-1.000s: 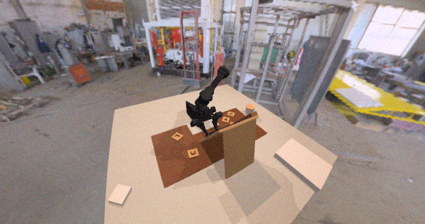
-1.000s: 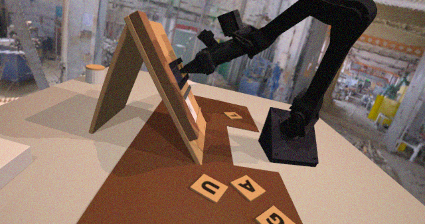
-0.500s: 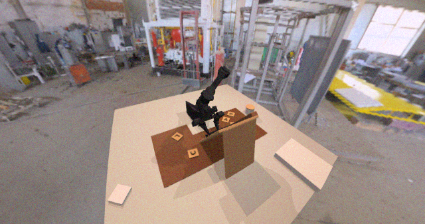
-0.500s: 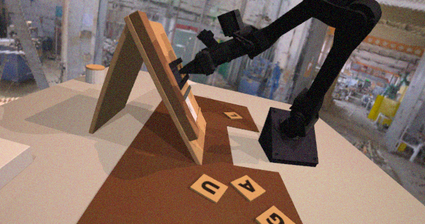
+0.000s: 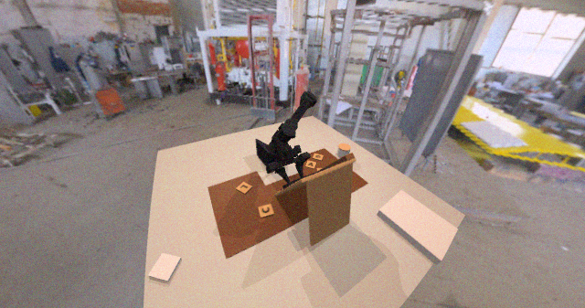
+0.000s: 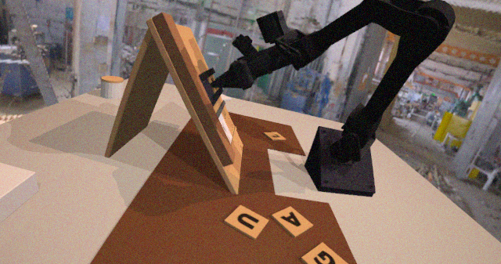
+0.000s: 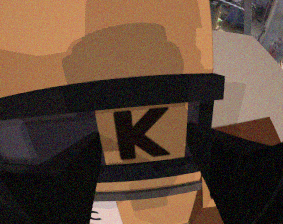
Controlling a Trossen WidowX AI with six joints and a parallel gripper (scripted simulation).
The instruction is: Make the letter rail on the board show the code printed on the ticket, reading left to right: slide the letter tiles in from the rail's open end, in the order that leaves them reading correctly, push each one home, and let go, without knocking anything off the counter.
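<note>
Right now my gripper tip is 40 mm past the white ticket, 80 mm to the right of it and 80 mm above it. Round my gripper tip: brown mat: 150 mm behind, 80 mm to the left, 170 mm below; then letter tile: 90 mm behind, 280 mm to the left, 160 mm below; then white pad: 70 mm behind, 520 mm to the right, 160 mm below.
</note>
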